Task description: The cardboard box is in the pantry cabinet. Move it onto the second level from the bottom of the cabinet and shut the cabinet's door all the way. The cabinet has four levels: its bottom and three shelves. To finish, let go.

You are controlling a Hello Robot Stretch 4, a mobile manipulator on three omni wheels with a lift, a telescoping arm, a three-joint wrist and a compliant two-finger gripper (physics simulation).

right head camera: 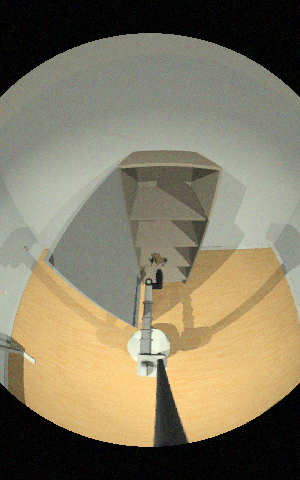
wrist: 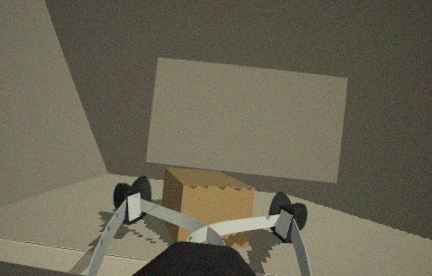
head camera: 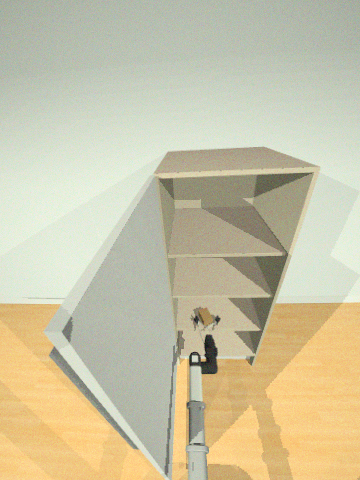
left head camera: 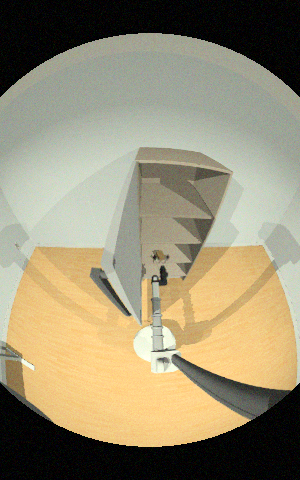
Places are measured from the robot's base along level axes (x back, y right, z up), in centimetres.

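Pixels of known places: gripper, fingertip midpoint: (right head camera: 158,257) (wrist: 210,200) (head camera: 206,316) (left head camera: 160,254).
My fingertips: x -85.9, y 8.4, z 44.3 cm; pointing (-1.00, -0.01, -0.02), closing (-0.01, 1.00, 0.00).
Observation:
For each thing: its top centre in the pictures, then the offset to it from my fingertips. "spot": a spot on its surface instead.
- cardboard box, top centre: (wrist: 204,176) (head camera: 205,314) (right head camera: 157,256) (left head camera: 160,253) dy -0.8, dx +0.2, dz +2.3 cm
- cabinet's right side panel, surface spot: (head camera: 300,215) spot: dy +33.3, dx +9.4, dz +75.2 cm
The cardboard box (head camera: 205,315) (left head camera: 159,254) (right head camera: 157,258) (wrist: 217,210) sits on the second level from the bottom of the pantry cabinet (head camera: 240,160) (left head camera: 175,154) (right head camera: 165,159), turned slightly. My gripper (head camera: 206,320) (left head camera: 160,258) (right head camera: 158,261) (wrist: 210,200) is open around it, with a gap between each fingertip and the box in the wrist view. The fingers hide part of the box's lower front. The cabinet's door (head camera: 115,310) (left head camera: 122,240) (right head camera: 95,250) stands wide open on the left.
My telescoping arm (head camera: 196,425) (left head camera: 157,315) (right head camera: 147,315) reaches into the cabinet's lower part, close beside the open door. The shelf above the box (head camera: 220,296) and the cabinet's right side panel (head camera: 300,215) bound the space. A dark bar (head camera: 95,400) shows behind the door.

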